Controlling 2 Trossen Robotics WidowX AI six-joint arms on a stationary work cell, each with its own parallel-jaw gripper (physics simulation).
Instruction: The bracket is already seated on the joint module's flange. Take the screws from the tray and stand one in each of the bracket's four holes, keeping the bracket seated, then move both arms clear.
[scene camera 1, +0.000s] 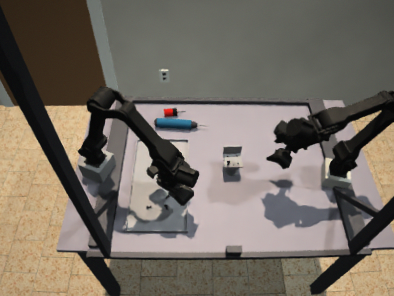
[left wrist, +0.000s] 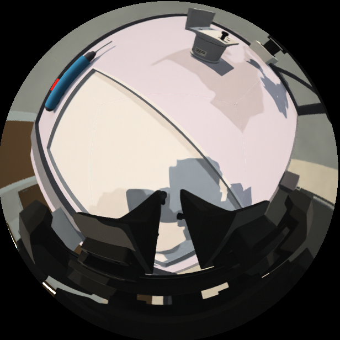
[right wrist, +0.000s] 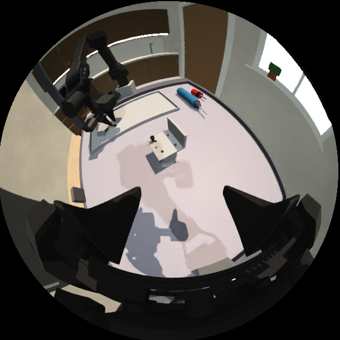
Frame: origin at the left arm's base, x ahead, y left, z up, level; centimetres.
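Where they show: left gripper, fingertip midpoint: (scene camera 1: 172, 192); right gripper, fingertip midpoint: (scene camera 1: 271, 150); left arm's base, origin of the base link: (scene camera 1: 95, 159); right arm's base, origin of the base link: (scene camera 1: 338, 170).
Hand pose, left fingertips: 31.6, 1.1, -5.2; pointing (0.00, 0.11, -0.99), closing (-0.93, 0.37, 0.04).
Note:
Each offset is from my left fingertips to the top centre of the thing, as dx, dy, dz. "pt": to the spot under its first point.
The light bracket (scene camera 1: 237, 162) (left wrist: 212, 34) (right wrist: 170, 146) sits on the grey joint module (left wrist: 206, 51). One dark screw (left wrist: 224, 35) (right wrist: 152, 138) stands in a hole of its plate; other holes show dark and screwless in the right wrist view. My left gripper (scene camera 1: 172, 189) (left wrist: 170, 193) is partly open and empty, low over the front part of the tray {pt +2.1, -15.1, -1.8} (scene camera 1: 159, 231) (left wrist: 110, 130) (right wrist: 145, 111). A screw (left wrist: 163, 198) shows by its left fingertip in the left wrist view, another screw (left wrist: 180, 216) by the other finger, partly hidden. My right gripper (scene camera 1: 275, 146) (right wrist: 183, 190) is wide open and empty, right of the bracket.
A blue driver {pt -13.2, +31.6, +0.5} (scene camera 1: 175, 123) (left wrist: 70, 82) (right wrist: 188, 97) and a red driver {-17.2, +39.5, +0.2} (scene camera 1: 170, 112) (right wrist: 196, 93) lie behind the tray. A small dark block {+28.5, -12.4, +2.6} (scene camera 1: 233, 249) (right wrist: 77, 195) sits at the table's front edge. Dark frame posts rise at both sides.

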